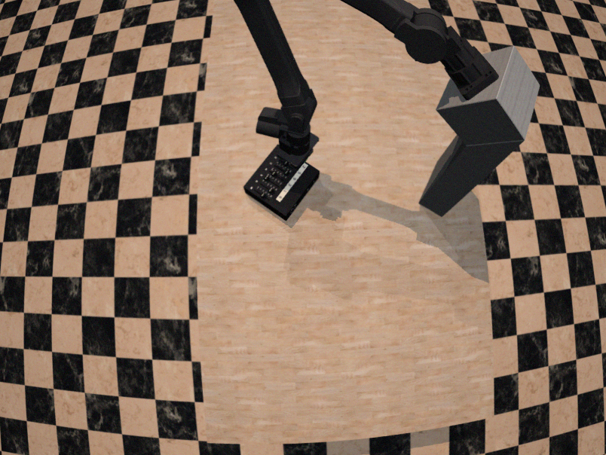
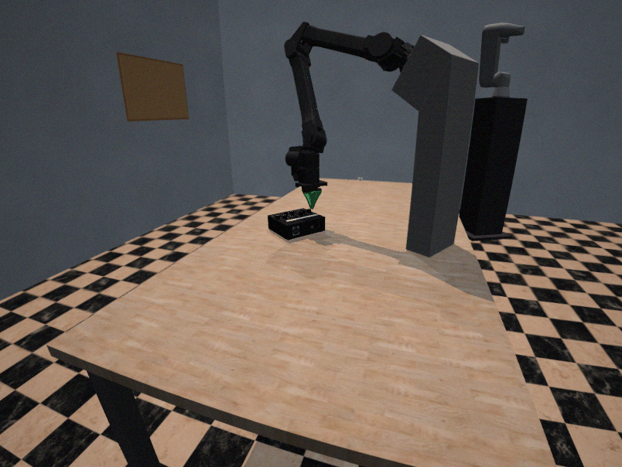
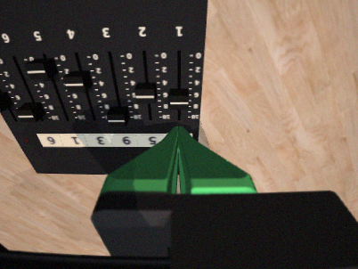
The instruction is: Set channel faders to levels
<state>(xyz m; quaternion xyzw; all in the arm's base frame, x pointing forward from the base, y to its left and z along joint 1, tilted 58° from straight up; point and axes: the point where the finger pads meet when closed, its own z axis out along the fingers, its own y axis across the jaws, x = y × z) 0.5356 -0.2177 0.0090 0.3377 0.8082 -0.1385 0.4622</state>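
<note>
My gripper is now 3 cm short of the channel 2 fader cap, 1 cm to the left of it and 2 cm above it. Also, from my hand: channel 3 fader cap (4 cm ahead, 1 cm to the left, 2 cm below); then channel 4 fader cap (7 cm ahead, 2 cm below); then channel 5 fader cap (10 cm ahead, 2 cm below).
</note>
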